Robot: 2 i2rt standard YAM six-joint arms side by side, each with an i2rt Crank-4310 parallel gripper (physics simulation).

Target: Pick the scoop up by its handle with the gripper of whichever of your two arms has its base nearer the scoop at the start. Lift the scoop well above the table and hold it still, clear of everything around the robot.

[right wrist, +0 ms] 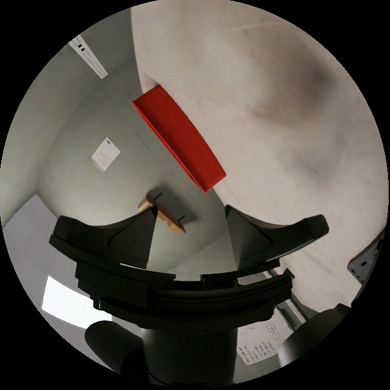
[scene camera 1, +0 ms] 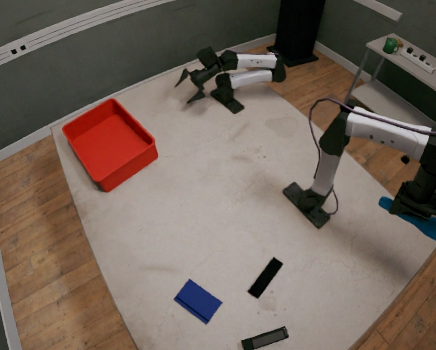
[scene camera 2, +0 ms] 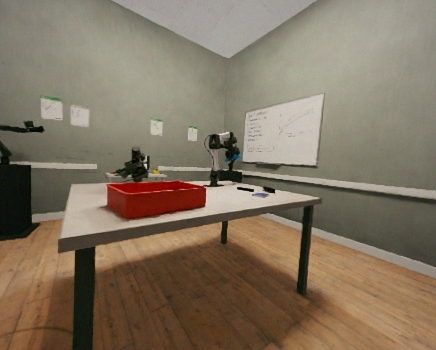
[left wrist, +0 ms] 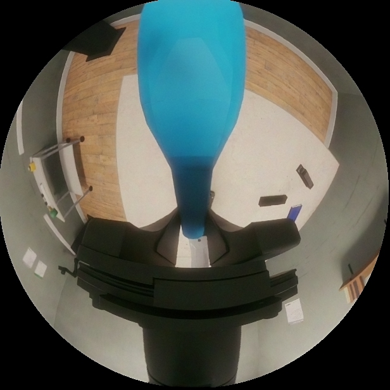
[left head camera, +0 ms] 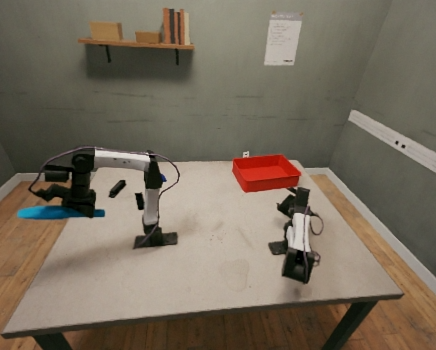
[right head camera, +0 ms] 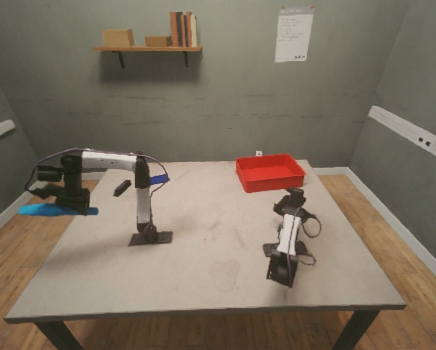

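Pixels of known places: left gripper, fingertip midpoint: [scene camera 1: 392, 209] [scene camera 2: 228, 160] [left head camera: 91, 215] [right head camera: 86, 213]; right gripper, fingertip midpoint: [scene camera 1: 180, 95] [scene camera 2: 144, 172] [left head camera: 282, 196] [right head camera: 280, 196]; left arm's base, link origin: [scene camera 1: 305, 205] [scene camera 2: 213, 186] [left head camera: 156, 240] [right head camera: 152, 238]; right arm's base, link origin: [scene camera 1: 226, 100].
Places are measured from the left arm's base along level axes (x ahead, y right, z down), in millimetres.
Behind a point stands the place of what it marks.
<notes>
The blue scoop [left head camera: 42, 212] {x -96, y -353, z -308 mm} [right head camera: 40, 210] {x -98, y -351, z -306 mm} [scene camera 1: 425, 226] {x -50, y -310, z -291 mm} [scene camera 2: 233, 158] {x -51, y -278, z -269 mm} [left wrist: 192, 90] is held well above the table, roughly level, at the left of both head camera views. My left gripper [left wrist: 192, 206] is shut on its handle; in the left wrist view the fingers press it from both sides and the wide part reaches away from them. In the head views the fingers are partly hidden against the scoop. My right gripper [right wrist: 190, 206] [scene camera 1: 184, 92] {x 121, y 668, z -132 mm} is open and empty, above the table on the far side from the scoop.
A red bin [left head camera: 265, 172] {x 549, y 741, z -2 mm} [right head camera: 270, 173] {x 535, y 739, z -2 mm} [scene camera 1: 110, 145] {x 483, y 724, z -3 mm} [scene camera 2: 155, 200] {x 627, y 776, z -61 mm} [right wrist: 180, 140] stands on the table [left head camera: 200, 280] {x -231, y 193, z 0 mm}. A blue flat object [scene camera 1: 198, 301] {x 516, y -42, z -11 mm} [left wrist: 295, 212], a black block [scene camera 1: 265, 277] {x 302, y -109, z -20 mm} [left wrist: 273, 200] and a dark grey-topped block [scene camera 1: 265, 338] {x 423, y -250, z -40 mm} [left wrist: 304, 176] lie on it. A wall shelf [left head camera: 135, 44] hangs behind.
</notes>
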